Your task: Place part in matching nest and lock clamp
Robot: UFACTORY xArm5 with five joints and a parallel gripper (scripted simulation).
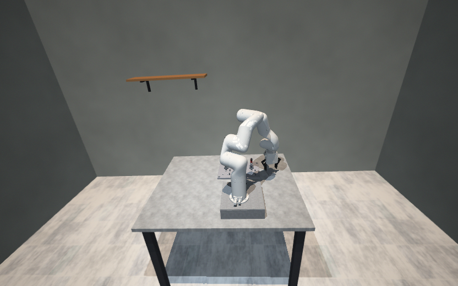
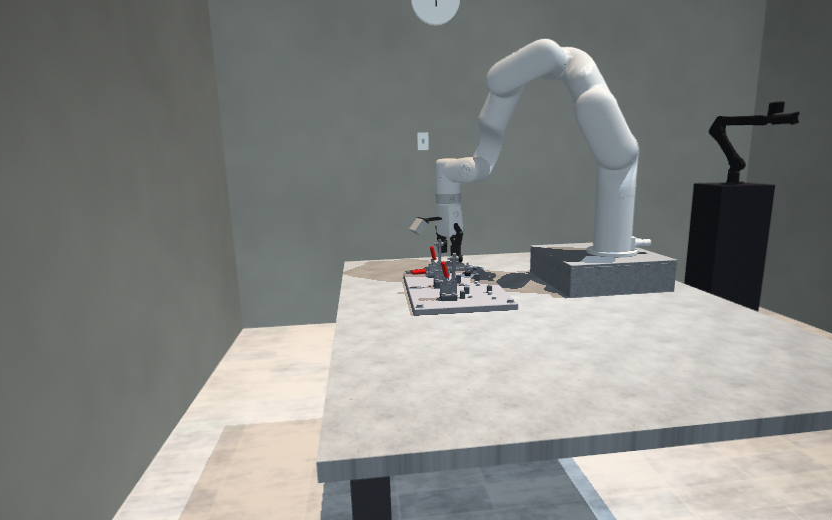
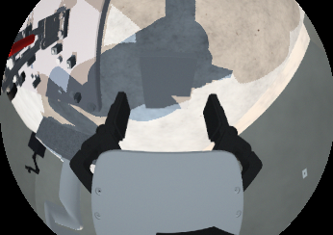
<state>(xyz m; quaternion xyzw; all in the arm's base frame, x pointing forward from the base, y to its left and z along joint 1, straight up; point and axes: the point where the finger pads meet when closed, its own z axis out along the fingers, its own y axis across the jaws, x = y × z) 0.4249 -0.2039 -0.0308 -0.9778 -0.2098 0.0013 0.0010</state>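
My gripper is now 40 mm above the grey block part. The rest, counted from my hand: grey fixture plate 270 mm to the left, 40 mm below.
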